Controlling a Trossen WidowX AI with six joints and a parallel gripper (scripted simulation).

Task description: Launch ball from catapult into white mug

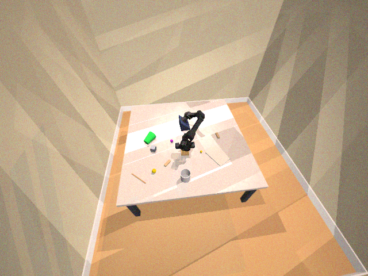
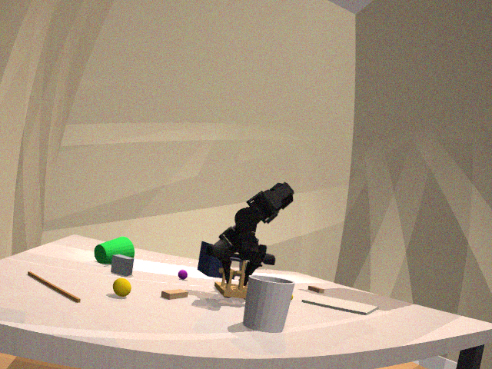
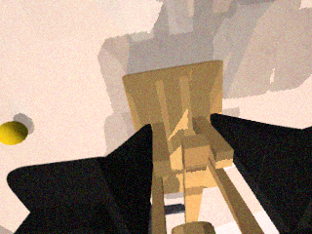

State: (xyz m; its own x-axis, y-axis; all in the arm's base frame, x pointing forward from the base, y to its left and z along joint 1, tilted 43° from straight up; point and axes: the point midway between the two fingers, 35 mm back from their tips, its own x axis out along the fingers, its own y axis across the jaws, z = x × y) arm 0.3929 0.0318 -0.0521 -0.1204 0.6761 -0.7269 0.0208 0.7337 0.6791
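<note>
My gripper tip is 15 cm past the purple ball, 13 cm to the left of it and 2 cm above it. Round my gripper tip: white mug (29 cm ahead, 2 cm to the right); then wooden catapult (7 cm behind, 2 cm to the left, 2 cm above); then small yellow ball (17 cm to the left, 2 cm below, 1 cm ahead).
</note>
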